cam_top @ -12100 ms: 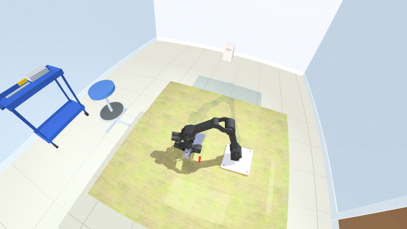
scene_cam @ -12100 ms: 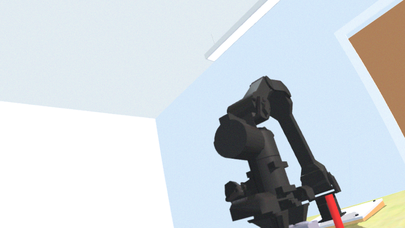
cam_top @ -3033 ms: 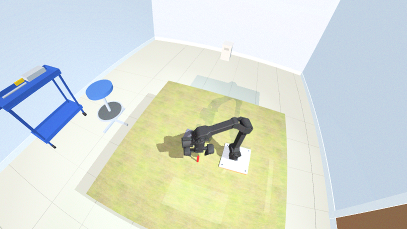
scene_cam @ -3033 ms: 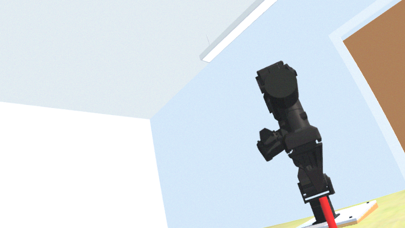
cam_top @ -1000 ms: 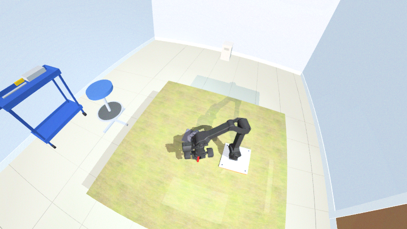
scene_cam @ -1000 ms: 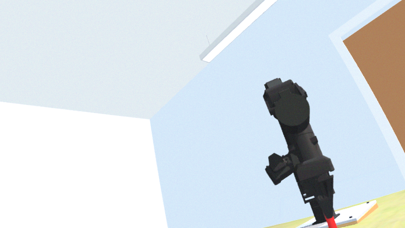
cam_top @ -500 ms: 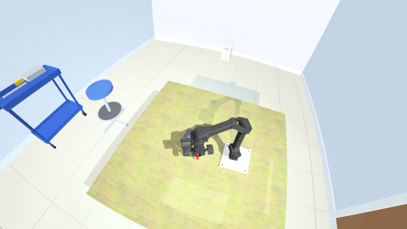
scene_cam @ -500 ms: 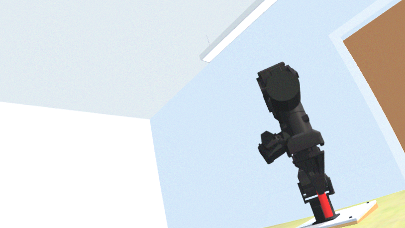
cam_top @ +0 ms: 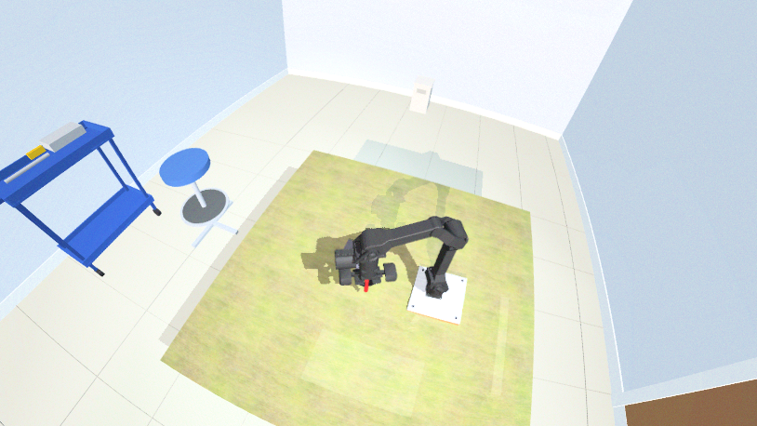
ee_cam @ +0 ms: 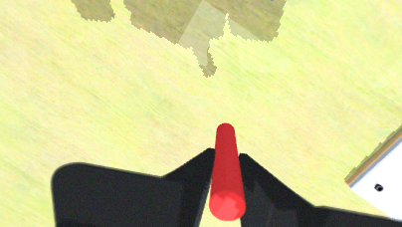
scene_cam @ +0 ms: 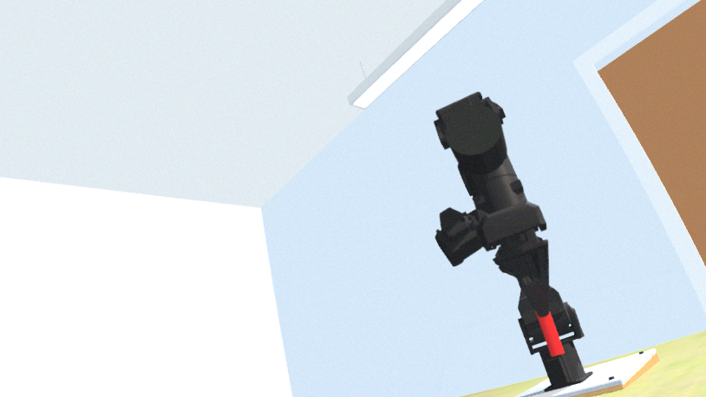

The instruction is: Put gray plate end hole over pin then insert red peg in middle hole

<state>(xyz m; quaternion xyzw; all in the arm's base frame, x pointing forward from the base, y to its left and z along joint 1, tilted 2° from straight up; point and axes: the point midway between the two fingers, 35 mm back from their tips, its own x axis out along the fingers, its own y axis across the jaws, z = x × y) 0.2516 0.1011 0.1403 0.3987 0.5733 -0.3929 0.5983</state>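
Right now my gripper tip is 70 mm short of the gray plate, 180 mm to the left of it and 70 mm above it. Also, from my gripper tip: red peg: right at my gripper tip; then flat gray base: 80 mm ahead, 160 mm to the right, 100 mm below.
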